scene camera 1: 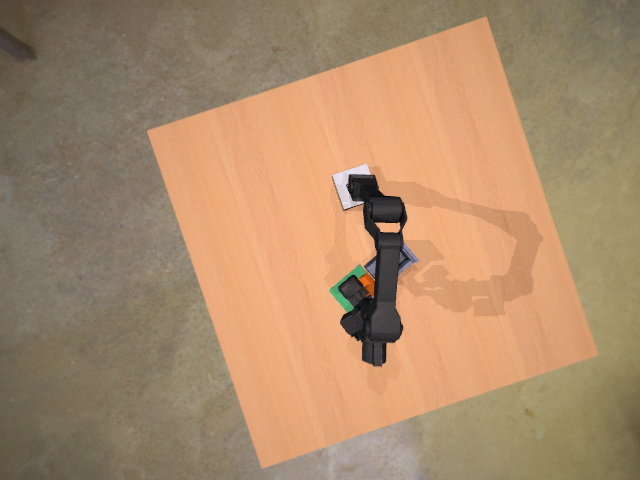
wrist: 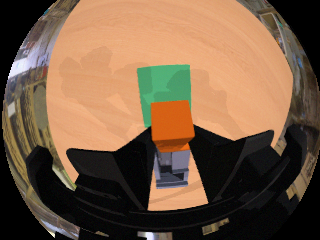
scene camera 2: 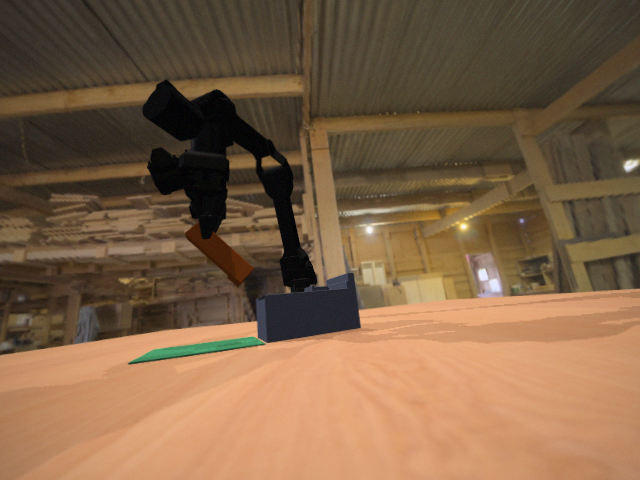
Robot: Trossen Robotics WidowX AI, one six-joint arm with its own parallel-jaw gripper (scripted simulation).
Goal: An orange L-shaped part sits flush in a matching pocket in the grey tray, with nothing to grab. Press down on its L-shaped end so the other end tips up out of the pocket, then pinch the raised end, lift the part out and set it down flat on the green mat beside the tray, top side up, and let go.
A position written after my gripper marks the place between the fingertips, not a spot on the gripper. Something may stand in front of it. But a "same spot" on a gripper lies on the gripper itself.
Labels:
my gripper: scene camera 1 362,299; wrist; scene camera 2
same spot on my gripper: [scene camera 2: 208,197] = [wrist: 140,188]

